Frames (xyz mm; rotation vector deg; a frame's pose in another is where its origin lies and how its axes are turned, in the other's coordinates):
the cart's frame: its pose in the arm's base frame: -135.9 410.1 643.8 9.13 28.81 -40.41
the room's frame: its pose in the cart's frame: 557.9 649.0 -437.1 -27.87 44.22 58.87
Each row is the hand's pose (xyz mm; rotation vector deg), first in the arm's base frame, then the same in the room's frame.
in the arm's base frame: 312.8 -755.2 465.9 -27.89 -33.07 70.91
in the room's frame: -1178.8 -1004.0 -150.6 -83.93 -69.11 22.26
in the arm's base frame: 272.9 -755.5 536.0 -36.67 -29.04 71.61
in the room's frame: -1247.7 -963.3 -160.9 -90.07 -62.13 17.50
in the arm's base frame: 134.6 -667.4 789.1 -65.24 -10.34 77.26
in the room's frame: -1450.6 -741.2 -181.6 -107.81 -31.39 5.94
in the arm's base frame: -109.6 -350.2 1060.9 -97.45 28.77 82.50
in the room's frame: -1584.5 -283.6 -264.2 -115.69 20.71 -5.53
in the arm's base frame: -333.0 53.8 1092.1 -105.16 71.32 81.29
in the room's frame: -1471.2 141.5 -407.4 -100.66 60.44 -8.72
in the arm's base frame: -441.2 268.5 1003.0 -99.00 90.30 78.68
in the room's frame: -1320.8 320.0 -513.7 -87.62 72.35 -7.71
